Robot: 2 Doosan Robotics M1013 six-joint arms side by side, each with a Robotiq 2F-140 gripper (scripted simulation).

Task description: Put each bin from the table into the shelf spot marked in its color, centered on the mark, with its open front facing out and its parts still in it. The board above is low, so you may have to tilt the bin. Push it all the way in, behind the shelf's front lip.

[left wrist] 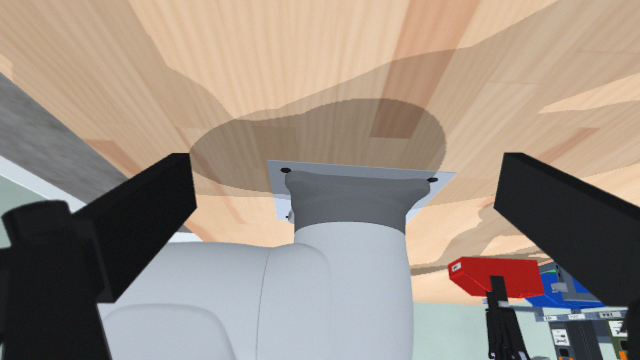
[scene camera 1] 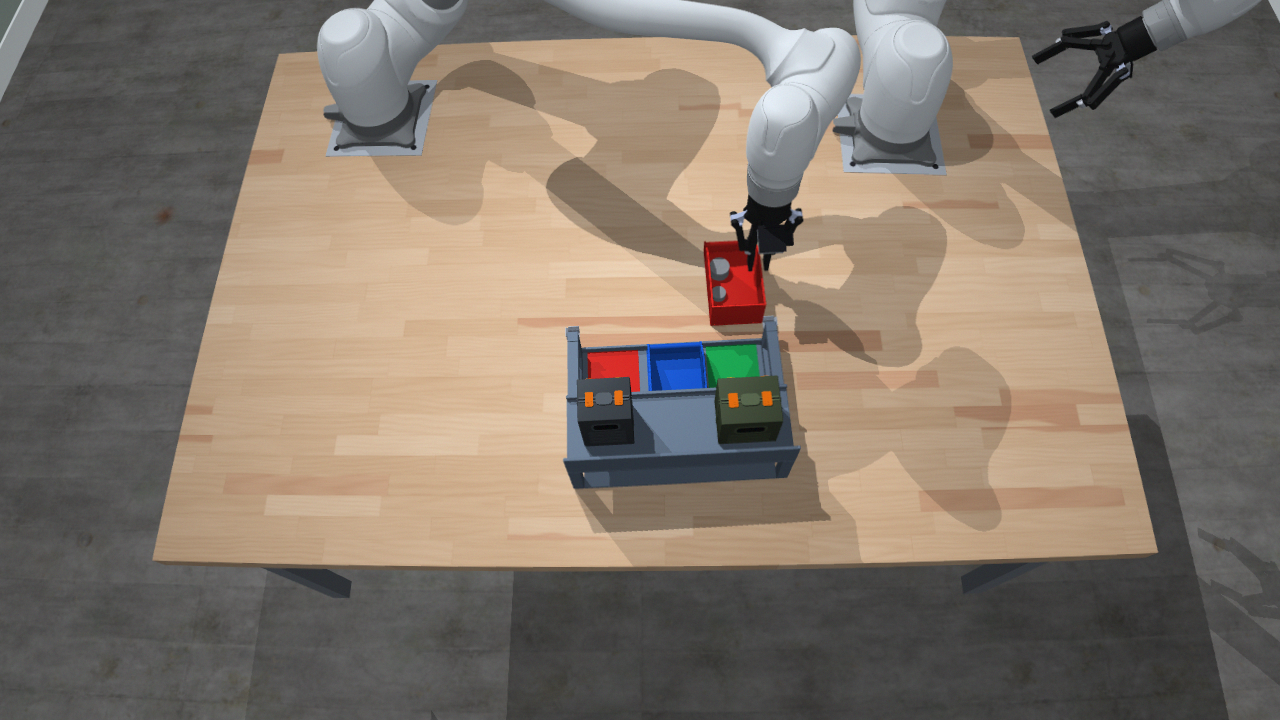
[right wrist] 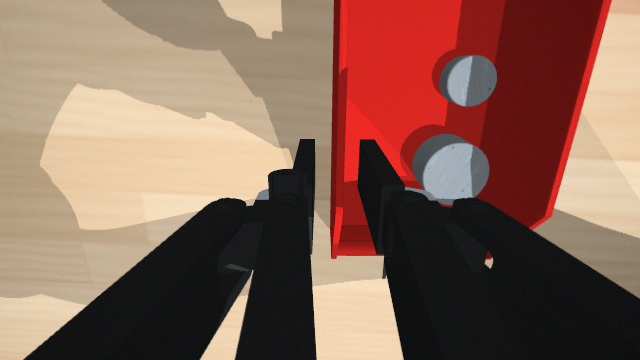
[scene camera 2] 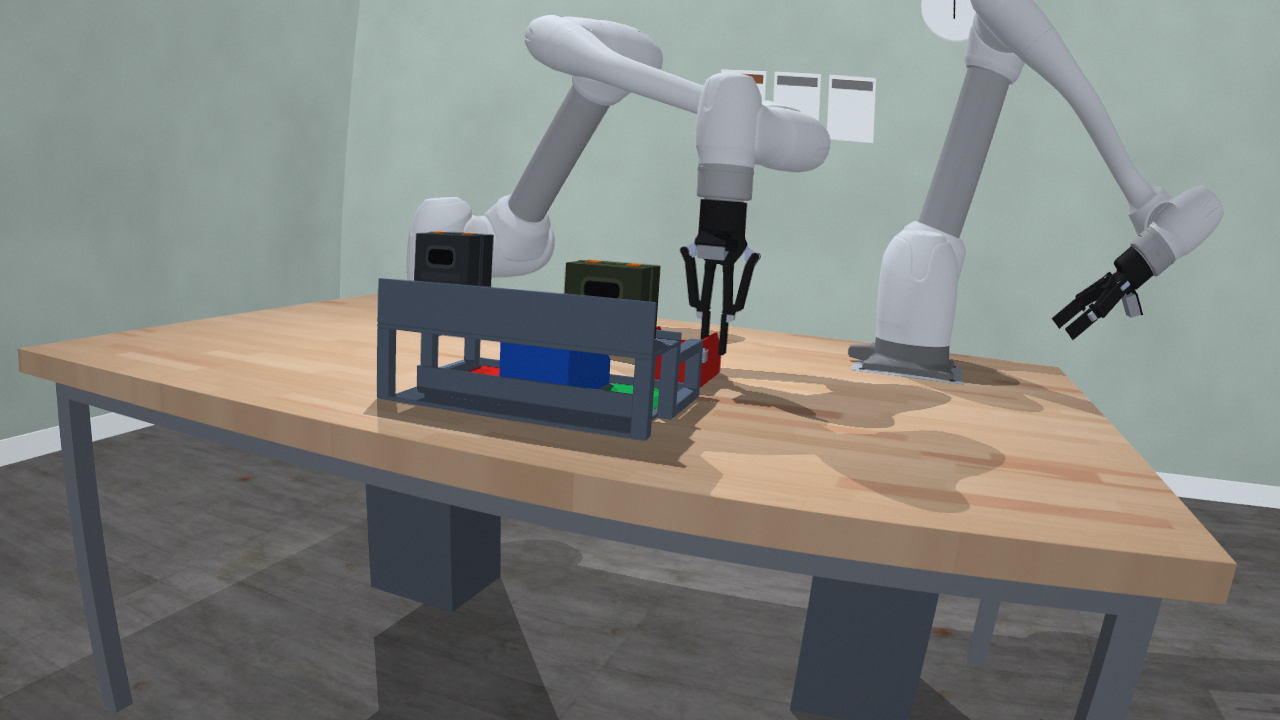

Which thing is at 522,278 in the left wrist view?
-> A red bin.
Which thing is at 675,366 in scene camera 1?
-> A blue bin.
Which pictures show my right gripper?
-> The left wrist view, scene camera 1, the right wrist view and scene camera 2: all of them.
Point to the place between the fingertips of my left gripper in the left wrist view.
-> At 344,181
